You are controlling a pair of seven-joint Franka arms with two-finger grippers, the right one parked.
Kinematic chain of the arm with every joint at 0, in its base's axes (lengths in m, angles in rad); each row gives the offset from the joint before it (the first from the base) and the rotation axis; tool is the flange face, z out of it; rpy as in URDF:
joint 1: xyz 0 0 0.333 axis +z
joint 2: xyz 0 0 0 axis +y
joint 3: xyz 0 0 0.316 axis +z
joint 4: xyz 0.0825 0 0 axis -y
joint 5: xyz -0.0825 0 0.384 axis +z
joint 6: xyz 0 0 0 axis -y
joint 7: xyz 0.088 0 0 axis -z
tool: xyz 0 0 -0.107 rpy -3.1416 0 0
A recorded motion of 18 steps. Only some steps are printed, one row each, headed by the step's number.
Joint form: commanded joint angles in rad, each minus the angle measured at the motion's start. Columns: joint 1, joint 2, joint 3, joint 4, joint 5, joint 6, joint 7.
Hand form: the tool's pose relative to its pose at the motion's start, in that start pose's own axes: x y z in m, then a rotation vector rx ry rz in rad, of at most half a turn. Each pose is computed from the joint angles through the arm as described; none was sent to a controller.
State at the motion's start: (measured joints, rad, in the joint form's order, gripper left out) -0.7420 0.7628 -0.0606 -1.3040 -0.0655 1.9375 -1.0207
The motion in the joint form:
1: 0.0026 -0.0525 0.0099 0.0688 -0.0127 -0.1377 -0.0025
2: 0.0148 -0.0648 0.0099 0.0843 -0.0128 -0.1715 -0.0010
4: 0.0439 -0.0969 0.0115 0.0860 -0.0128 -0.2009 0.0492
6: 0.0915 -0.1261 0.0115 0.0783 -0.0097 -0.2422 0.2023
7: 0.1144 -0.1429 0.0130 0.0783 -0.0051 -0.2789 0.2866
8: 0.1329 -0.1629 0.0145 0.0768 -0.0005 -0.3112 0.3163
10: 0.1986 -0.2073 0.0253 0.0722 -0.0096 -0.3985 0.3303
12: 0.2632 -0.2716 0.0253 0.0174 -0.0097 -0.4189 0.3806
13: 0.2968 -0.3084 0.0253 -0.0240 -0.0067 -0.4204 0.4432
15: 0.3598 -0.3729 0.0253 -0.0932 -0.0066 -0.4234 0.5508
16: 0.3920 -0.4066 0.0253 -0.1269 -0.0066 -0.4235 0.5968
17: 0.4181 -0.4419 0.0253 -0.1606 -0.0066 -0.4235 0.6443
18: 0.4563 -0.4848 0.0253 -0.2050 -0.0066 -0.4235 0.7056
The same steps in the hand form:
1: -0.0042 -0.0072 -0.0592 0.0099 -0.0143 -0.0070
2: 0.0005 -0.0137 -0.0734 0.0131 -0.0184 -0.0150
4: 0.0133 -0.0298 -0.0966 0.0053 -0.0166 0.0085
6: 0.0349 -0.0558 -0.1131 0.0140 -0.0289 0.1177
7: 0.0441 -0.0708 -0.1232 0.0274 -0.0399 0.1804
8: 0.0501 -0.0843 -0.1347 0.0376 -0.0467 0.1927
10: 0.0749 -0.1291 -0.1595 0.0553 -0.0873 0.1356
12: 0.0920 -0.1716 -0.1777 0.0487 -0.1003 0.1243
13: 0.0995 -0.1948 -0.1834 0.0457 -0.1063 0.1541
15: 0.1111 -0.2372 -0.1937 0.0327 -0.1175 0.2003
16: 0.1157 -0.2589 -0.1996 0.0241 -0.1195 0.2150
17: 0.1168 -0.2778 -0.2059 0.0159 -0.1194 0.2373
18: 0.1191 -0.3041 -0.2115 0.0059 -0.1222 0.2613

